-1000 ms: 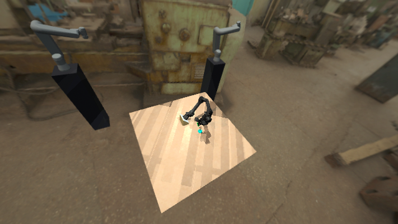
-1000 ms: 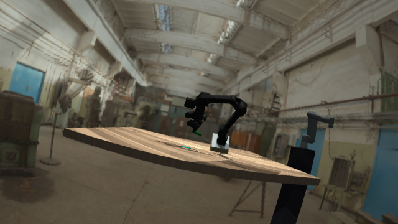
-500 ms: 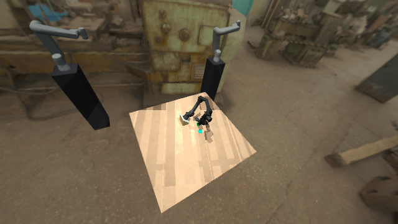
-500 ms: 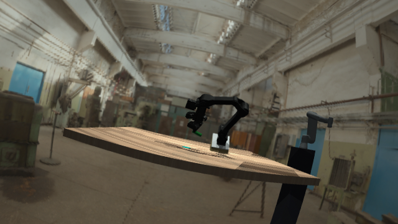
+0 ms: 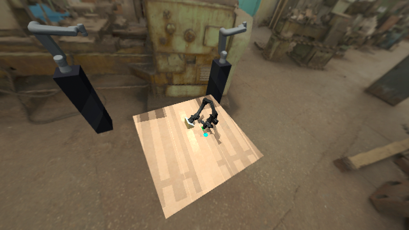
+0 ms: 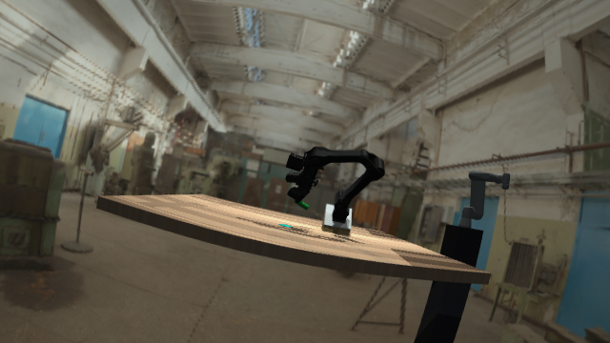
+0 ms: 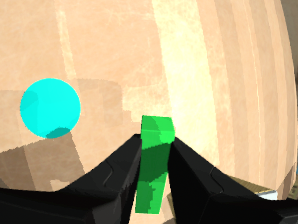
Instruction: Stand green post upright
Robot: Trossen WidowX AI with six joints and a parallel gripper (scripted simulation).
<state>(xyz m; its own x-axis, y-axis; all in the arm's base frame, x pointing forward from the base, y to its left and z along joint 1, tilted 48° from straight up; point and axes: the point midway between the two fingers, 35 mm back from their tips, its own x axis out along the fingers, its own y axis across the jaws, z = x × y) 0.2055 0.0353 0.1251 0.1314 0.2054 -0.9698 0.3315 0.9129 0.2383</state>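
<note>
Right now the cyan circle is 110 mm below my gripper tip, 40 mm to the left of it and 30 mm ahead of it. The rest, counted from my gripper tip: green post (20 mm behind, 10 mm below).
</note>
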